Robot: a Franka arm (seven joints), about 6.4 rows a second.
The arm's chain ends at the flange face. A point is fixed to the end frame.
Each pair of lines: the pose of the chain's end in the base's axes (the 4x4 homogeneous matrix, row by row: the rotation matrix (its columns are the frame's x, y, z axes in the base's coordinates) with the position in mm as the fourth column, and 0 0 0 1 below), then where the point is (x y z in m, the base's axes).
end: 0.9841, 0.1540, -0.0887, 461.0; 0.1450, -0.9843, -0.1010, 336.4; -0.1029, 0.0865, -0.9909, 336.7; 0, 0, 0, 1
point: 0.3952 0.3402 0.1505
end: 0.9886, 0.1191, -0.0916, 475.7; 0.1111, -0.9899, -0.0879, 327.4; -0.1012, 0.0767, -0.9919, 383.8; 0, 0, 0, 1
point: 0.4102 0.3354 0.1976
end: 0.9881, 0.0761, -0.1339, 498.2; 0.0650, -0.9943, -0.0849, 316.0; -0.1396, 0.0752, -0.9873, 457.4; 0, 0, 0, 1
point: 0.4260 0.3268 0.2738
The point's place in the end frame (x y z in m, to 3 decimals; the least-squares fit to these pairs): -0.045 -0.030 0.190
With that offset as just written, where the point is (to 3 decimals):
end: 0.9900, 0.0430, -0.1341, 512.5; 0.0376, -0.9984, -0.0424, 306.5; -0.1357, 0.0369, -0.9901, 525.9; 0, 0, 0, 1
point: 0.441 0.327 0.343
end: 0.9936, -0.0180, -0.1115, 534.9; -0.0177, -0.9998, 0.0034, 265.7; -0.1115, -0.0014, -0.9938, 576.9; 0, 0, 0, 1
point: 0.470 0.297 0.393
